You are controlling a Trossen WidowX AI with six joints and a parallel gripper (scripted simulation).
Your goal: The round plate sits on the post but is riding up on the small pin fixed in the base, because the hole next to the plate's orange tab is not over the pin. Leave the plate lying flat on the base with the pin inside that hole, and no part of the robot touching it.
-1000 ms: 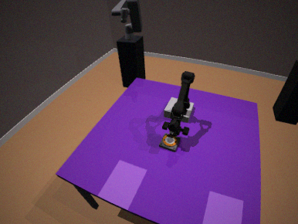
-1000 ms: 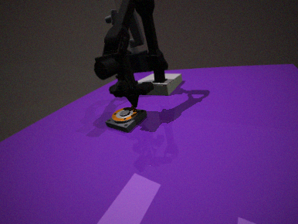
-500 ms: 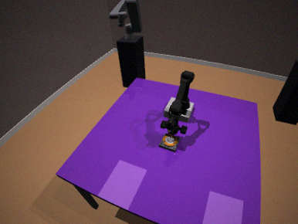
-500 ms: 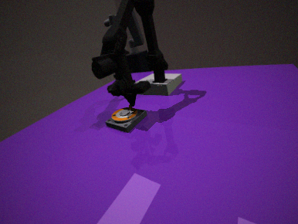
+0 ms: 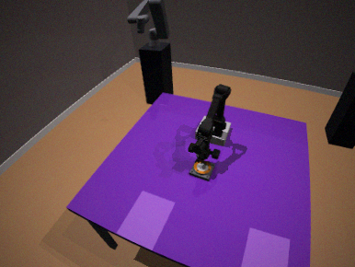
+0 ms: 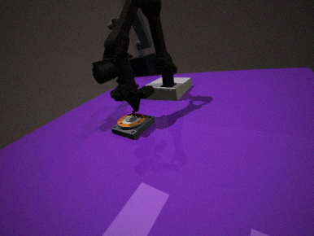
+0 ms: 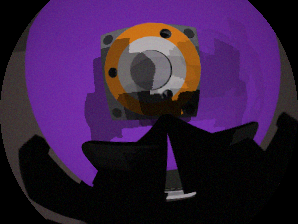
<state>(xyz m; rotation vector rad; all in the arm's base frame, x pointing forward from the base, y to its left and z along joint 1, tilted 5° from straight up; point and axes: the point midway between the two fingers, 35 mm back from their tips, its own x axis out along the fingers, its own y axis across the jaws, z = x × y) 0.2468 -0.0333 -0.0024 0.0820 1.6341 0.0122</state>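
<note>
My gripper tip is now 5 cm short of the grey square base, 2 cm above it and 1 cm to the right of it.
</note>
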